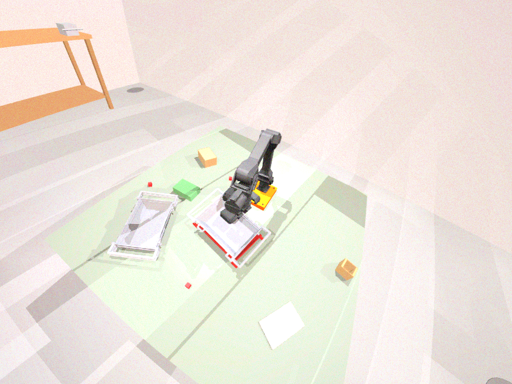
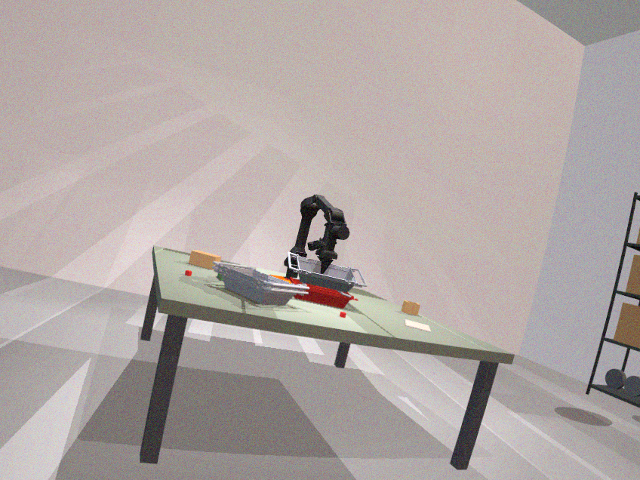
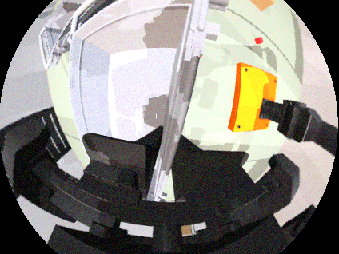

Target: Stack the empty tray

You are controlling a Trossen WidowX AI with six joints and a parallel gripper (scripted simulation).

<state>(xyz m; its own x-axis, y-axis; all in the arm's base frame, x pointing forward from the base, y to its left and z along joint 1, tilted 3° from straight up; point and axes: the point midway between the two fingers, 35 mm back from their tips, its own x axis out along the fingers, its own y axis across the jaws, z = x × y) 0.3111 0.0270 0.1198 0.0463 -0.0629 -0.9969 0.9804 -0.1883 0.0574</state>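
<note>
My gripper tip is now 70 mm short of the grey tray, 10 mm to the left of it and 20 mm below it. From my gripper tip the other things lie so: white sheet (240 mm ahead, 370 mm to the left, 110 mm below); then green block (30 mm behind, 350 mm to the right, 90 mm below); then red block (30 mm ahead, 10 mm to the right, 100 mm below).
</note>
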